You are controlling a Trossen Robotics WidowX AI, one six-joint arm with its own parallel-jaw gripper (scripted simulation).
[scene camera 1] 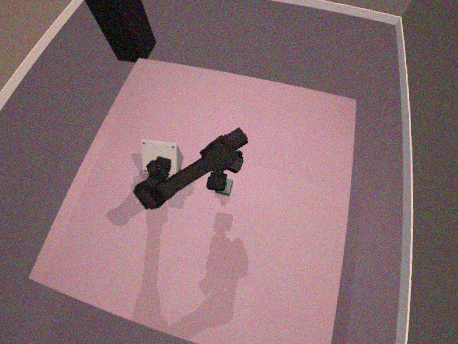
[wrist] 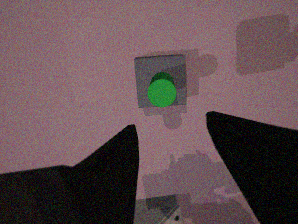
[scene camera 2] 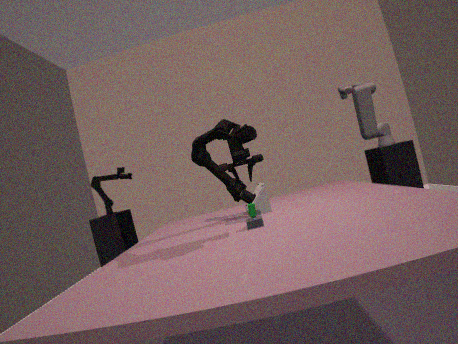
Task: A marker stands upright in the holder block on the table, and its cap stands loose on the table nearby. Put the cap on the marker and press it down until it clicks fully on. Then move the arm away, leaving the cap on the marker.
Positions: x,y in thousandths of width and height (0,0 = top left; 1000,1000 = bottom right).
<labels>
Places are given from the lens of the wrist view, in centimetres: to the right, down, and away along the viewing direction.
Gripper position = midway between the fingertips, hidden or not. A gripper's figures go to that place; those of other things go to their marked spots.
my gripper (wrist: 576,560): 1, 1, 11
green cap (wrist: 542,413): 1, -2, 19
</labels>
